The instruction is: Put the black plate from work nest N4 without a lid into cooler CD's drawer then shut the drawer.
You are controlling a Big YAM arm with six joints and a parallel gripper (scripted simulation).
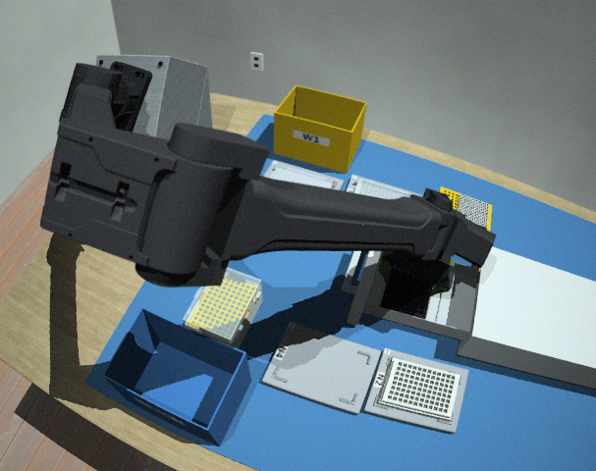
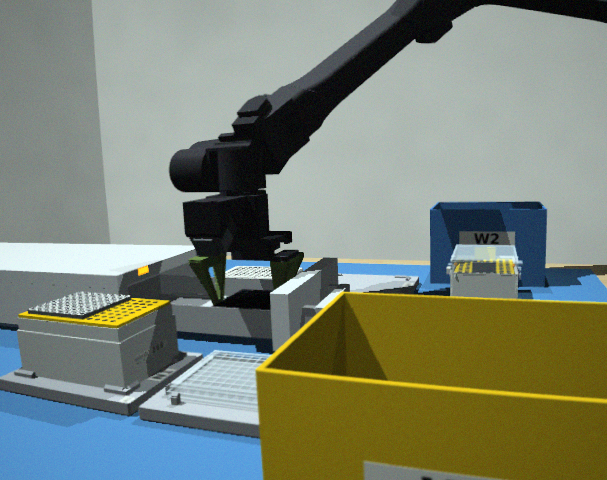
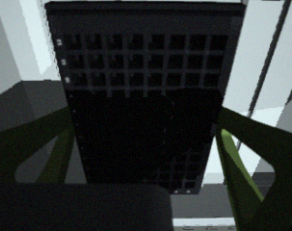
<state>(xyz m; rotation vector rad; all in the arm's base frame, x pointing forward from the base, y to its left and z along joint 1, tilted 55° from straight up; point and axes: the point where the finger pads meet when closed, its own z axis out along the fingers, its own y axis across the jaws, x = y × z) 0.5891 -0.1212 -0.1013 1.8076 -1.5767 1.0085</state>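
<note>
The black plate is right at my hand. Also, from my hand: yellow-topped block 60 mm ahead, 180 mm to the left, 30 mm above; cooler CD 180 mm ahead, 10 mm above; cooler drawer 40 mm ahead.
</note>
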